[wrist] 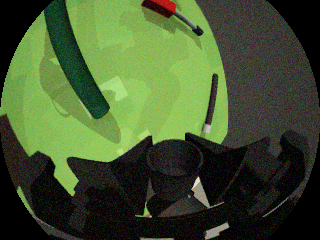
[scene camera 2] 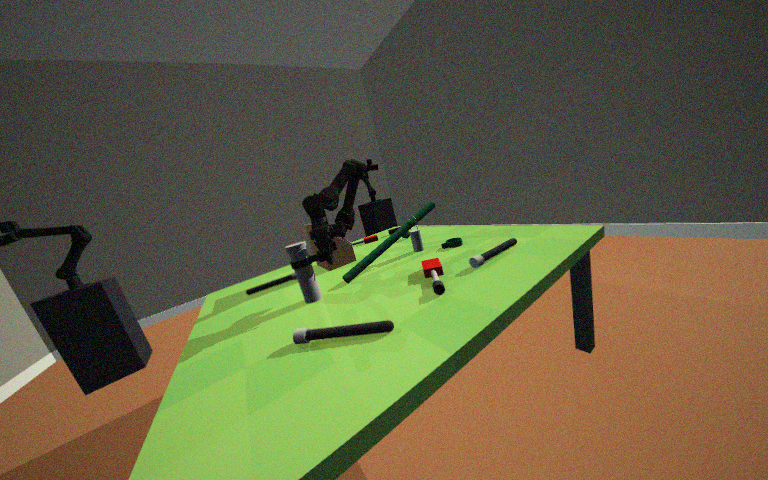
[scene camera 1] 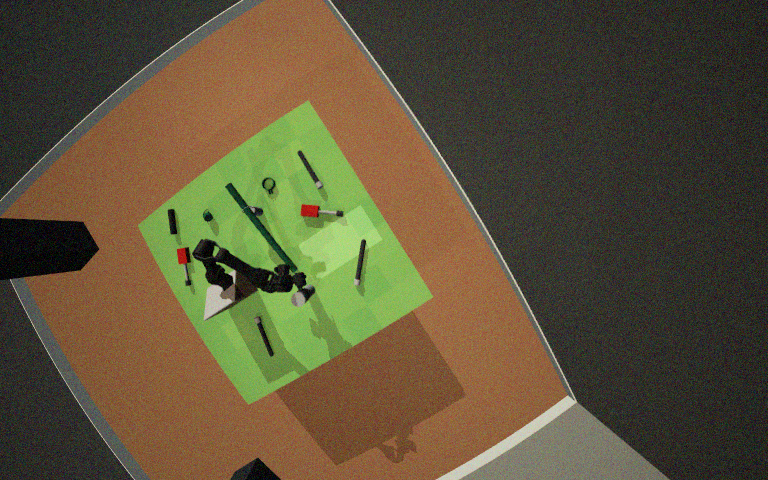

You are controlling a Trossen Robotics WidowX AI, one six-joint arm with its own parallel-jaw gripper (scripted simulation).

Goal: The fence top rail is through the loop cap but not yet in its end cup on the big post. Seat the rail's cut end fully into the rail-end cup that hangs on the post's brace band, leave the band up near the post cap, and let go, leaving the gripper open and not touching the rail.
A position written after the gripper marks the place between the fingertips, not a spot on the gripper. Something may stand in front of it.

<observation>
In view: the gripper (scene camera 2: 330,263) and a dark green top rail (scene camera 2: 364,263).
The dark green top rail also shows in scene camera 1 (scene camera 1: 234,193). The gripper shows as well in the wrist view (wrist: 168,137).
</observation>
